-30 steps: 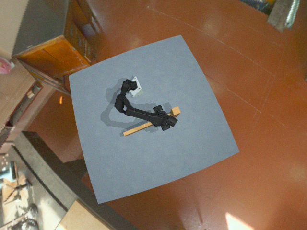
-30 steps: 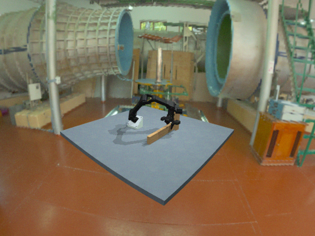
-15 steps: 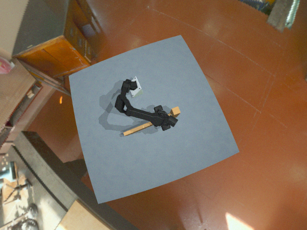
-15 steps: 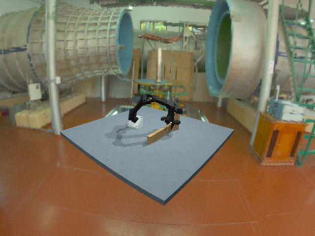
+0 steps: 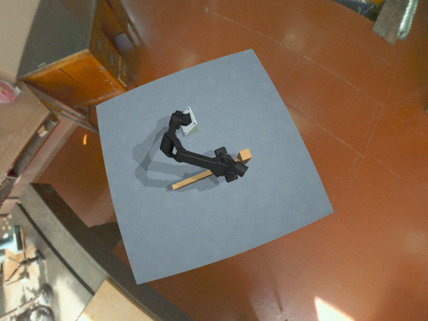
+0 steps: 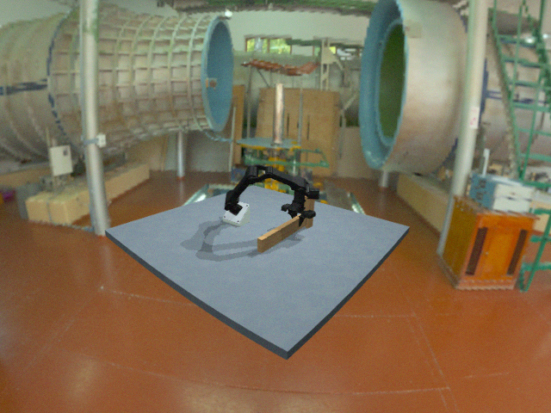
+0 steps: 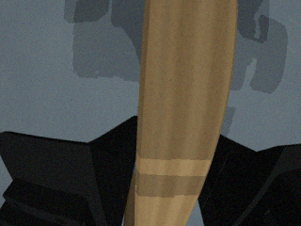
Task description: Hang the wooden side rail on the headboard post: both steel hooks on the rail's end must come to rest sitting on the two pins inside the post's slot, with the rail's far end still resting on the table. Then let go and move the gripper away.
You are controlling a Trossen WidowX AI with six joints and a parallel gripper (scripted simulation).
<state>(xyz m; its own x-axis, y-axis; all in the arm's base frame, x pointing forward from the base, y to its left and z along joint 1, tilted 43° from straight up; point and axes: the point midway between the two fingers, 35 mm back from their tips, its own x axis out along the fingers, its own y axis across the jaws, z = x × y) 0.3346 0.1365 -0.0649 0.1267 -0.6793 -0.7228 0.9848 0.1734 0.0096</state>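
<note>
The wooden headboard post lies 100 mm to the left of my gripper tip, 40 mm above it and 10 mm behind it.
</note>
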